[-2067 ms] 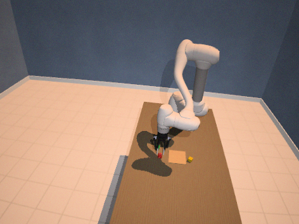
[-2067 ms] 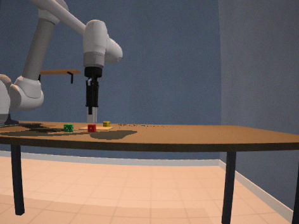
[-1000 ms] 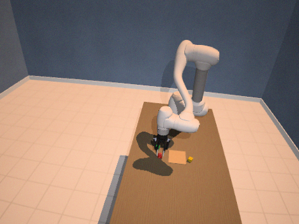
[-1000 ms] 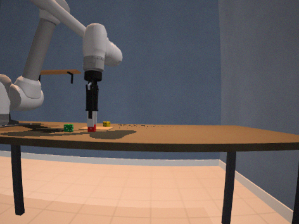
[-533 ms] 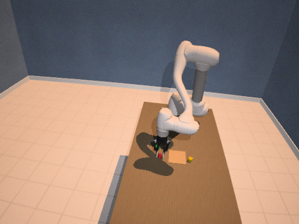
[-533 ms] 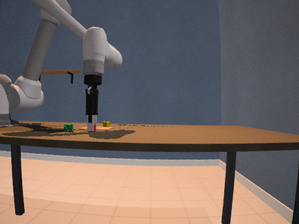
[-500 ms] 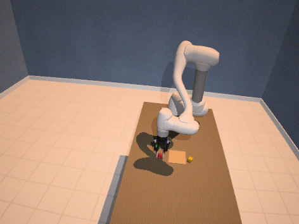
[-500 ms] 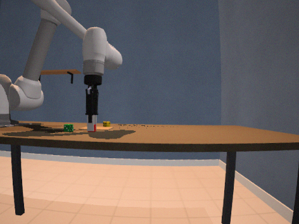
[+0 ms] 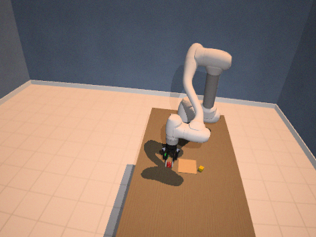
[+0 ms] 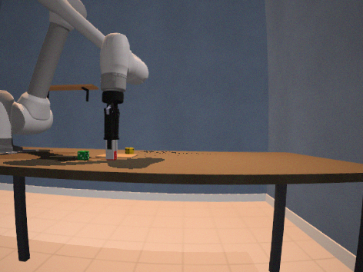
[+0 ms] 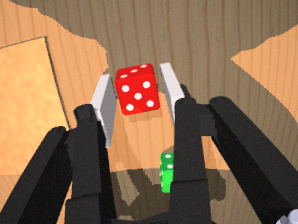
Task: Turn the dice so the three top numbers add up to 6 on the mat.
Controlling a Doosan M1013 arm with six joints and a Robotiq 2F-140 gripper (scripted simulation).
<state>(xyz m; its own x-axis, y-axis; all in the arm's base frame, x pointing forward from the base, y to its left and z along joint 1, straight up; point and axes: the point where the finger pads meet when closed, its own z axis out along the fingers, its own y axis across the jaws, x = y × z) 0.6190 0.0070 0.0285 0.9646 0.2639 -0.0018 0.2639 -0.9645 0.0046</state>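
My hand is 2 cm above the red die. From my hand the other things lie so: yellow die: 24 cm to the left, 4 cm behind, 2 cm below; tan mat: 13 cm to the left, 5 cm behind, 3 cm below; green die: 9 cm behind, 4 cm to the right, 2 cm below.
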